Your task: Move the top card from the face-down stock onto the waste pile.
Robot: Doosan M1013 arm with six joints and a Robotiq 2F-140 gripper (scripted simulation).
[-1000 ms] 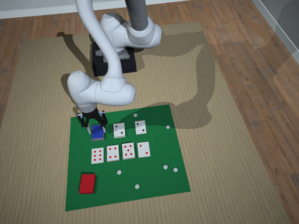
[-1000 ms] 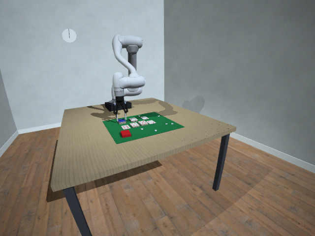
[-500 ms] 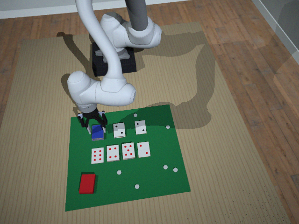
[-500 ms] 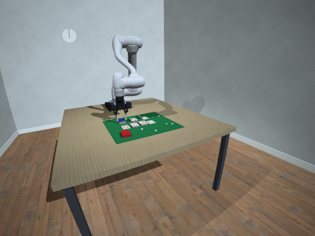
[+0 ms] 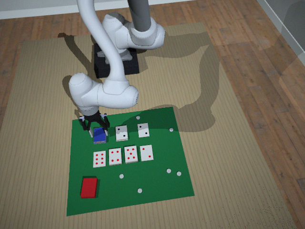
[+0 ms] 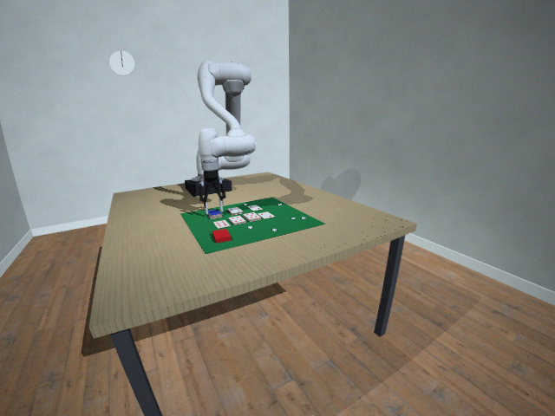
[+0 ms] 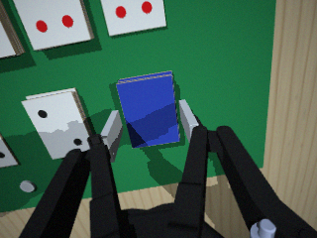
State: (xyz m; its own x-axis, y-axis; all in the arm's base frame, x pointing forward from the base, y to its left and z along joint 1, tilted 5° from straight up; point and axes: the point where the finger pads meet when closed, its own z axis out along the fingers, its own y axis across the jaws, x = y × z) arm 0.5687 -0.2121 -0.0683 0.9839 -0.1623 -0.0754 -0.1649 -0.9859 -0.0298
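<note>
The black-pip card lies 240 mm to the left of my hand, 50 mm below it and 30 mm ahead of it. Round my hand: red block: 280 mm ahead, 90 mm to the right, 40 mm below.
</note>
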